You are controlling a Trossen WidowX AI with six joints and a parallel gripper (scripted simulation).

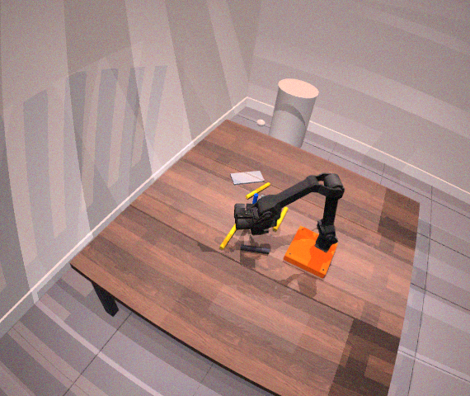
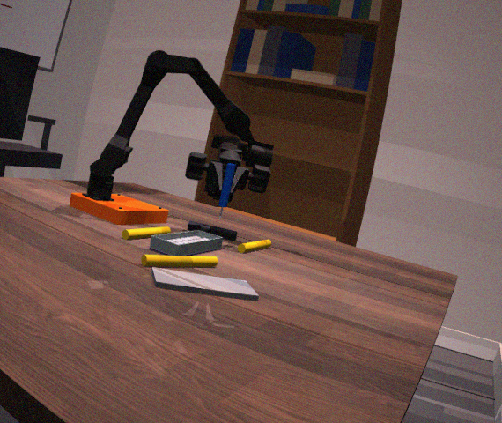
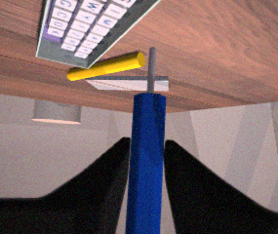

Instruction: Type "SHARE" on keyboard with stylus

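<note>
Now: gripper tip 200 mm to the left of the yellow cylinder, 110 mm above it and 80 mm short of it. The rest, counted from my gripper tip: blue stylus: 10 mm below; dark cylinder: 110 mm to the left, 110 mm below, 100 mm behind; thin grey tip: 50 mm below.
</note>
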